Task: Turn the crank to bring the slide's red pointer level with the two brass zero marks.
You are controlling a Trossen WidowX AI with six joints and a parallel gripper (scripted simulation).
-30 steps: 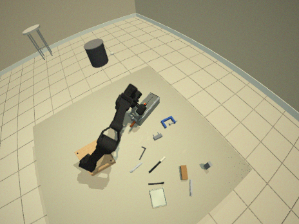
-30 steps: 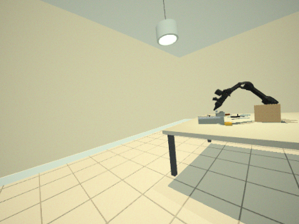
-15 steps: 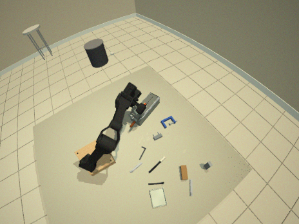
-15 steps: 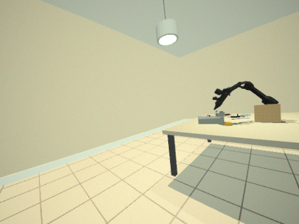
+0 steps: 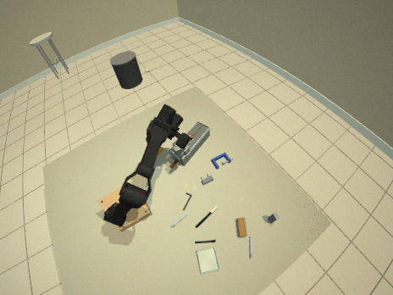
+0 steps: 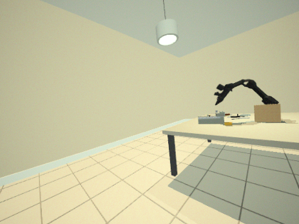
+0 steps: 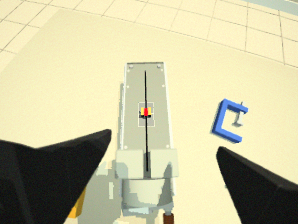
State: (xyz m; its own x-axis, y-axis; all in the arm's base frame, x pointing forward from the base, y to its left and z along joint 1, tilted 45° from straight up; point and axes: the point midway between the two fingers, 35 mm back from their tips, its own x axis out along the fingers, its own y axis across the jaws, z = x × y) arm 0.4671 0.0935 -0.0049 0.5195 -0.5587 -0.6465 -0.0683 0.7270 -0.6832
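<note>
The brown crank handle lies 120 mm below my gripper tip, 100 mm behind it and 40 mm to the right of it. The rest, counted from my gripper tip: red pointer 120 mm below, 60 mm ahead, 30 mm to the left; then grey clamp 190 mm to the right, 190 mm below, 20 mm behind; then orange block 190 mm below, 140 mm to the left, 120 mm behind.
</note>
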